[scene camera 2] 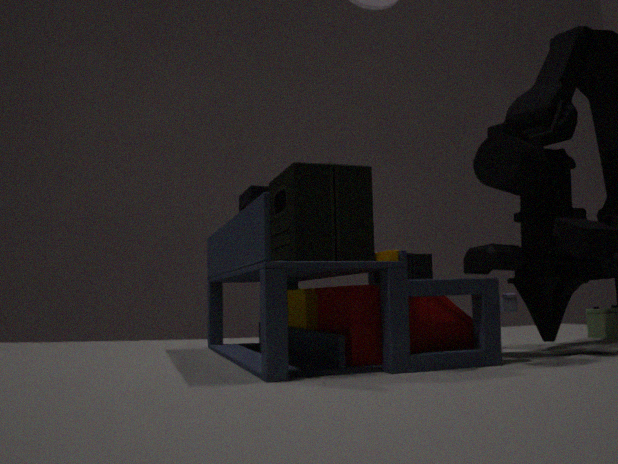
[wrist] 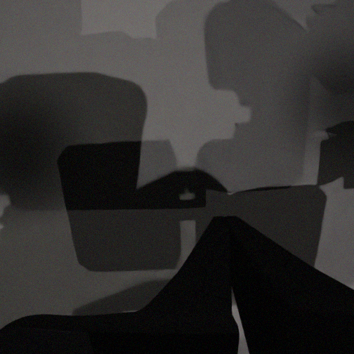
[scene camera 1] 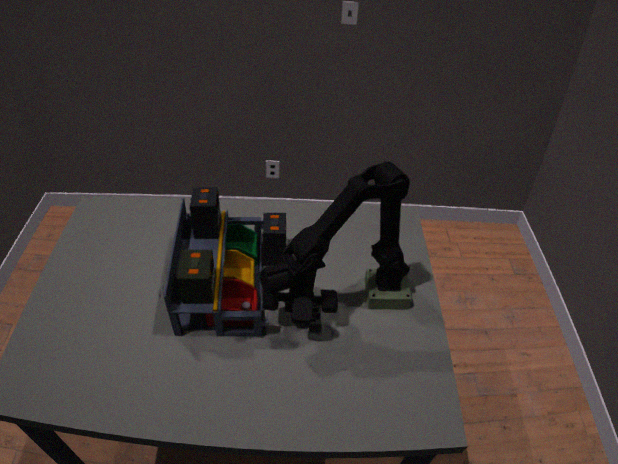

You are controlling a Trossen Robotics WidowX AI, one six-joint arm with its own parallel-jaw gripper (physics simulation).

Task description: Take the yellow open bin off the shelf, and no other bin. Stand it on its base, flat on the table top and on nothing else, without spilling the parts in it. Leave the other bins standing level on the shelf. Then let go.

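Where they show: gripper, between the fingertips: (scene camera 2: pixel 548 341); arm's base, origin of its link: (scene camera 1: pixel 388 282).
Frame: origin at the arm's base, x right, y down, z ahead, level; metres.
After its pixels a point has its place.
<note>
The yellow bin (scene camera 1: pixel 239 268) {z 0.425, x 0.068, y 0.034 m} (scene camera 2: pixel 302 308) {z 0.510, x -0.020, y -0.015 m} sits in the lower tier of the blue-grey shelf (scene camera 1: pixel 241 314) {z 0.394, x -0.159, y -0.041 m} (scene camera 2: pixel 395 320) {z 0.458, x -0.171, y -0.005 m}, between the green bin (scene camera 1: pixel 242 240) {z 0.426, x 0.181, y 0.027 m} and the red bin (scene camera 1: pixel 239 295) {z 0.413, x -0.043, y 0.024 m} (scene camera 2: pixel 439 325) {z 0.399, x -0.139, y 0.004 m}. Its parts cannot be made out. A pale round part lies in the red bin. My gripper (scene camera 2: pixel 549 339) {z 0.254, x -0.116, y 0.029 m} (wrist: pixel 223 226) is shut and empty, pointing straight down. It is low over the table, in front of the shelf on the robot base's side and apart from the bins. In scene camera 1 the fingertips are hidden behind the gripper's body. The wrist view shows shadowed table under them.
Dark boxes with orange marks stand on the shelf's upper board: one at the near end (scene camera 1: pixel 195 277) {z 0.499, x -0.143, y -0.154 m} (scene camera 2: pixel 322 212) {z 0.518, x -0.147, y -0.106 m}, one farther back (scene camera 1: pixel 205 212) {z 0.511, x 0.091, y -0.156 m}. Another dark box (scene camera 1: pixel 274 235) {z 0.323, x 0.093, y -0.079 m} stands by the shelf's front near the green bin. A yellow strip (scene camera 1: pixel 219 265) {z 0.464, x -0.018, y -0.066 m} edges the upper board. The arm's green base (scene camera 1: pixel 390 301) {z 0.000, x -0.061, y 0.010 m} is at right.
</note>
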